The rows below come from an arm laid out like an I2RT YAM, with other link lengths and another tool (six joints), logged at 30 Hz.
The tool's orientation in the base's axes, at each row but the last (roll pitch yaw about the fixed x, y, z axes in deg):
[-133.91, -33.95, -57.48]
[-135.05, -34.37, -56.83]
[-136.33, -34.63, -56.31]
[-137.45, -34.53, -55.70]
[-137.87, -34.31, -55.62]
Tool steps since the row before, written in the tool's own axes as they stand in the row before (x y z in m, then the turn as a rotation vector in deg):
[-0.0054, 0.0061, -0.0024, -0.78, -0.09, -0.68]
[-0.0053, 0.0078, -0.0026, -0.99, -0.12, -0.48]
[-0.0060, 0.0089, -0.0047, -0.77, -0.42, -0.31]
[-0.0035, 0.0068, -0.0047, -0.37, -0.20, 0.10]
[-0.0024, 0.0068, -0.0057, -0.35, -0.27, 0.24]
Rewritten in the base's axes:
[-0.0066, -0.0007, -0.0053, -0.87, 0.57, 0.01]
[-0.0074, -0.0021, -0.0060, -0.79, 0.75, -0.21]
[-0.0099, -0.0026, -0.0057, -0.44, 0.82, -0.01]
[-0.0080, -0.0028, -0.0029, -0.01, 0.40, -0.16]
[-0.0083, -0.0035, -0.0016, 0.13, 0.44, -0.19]

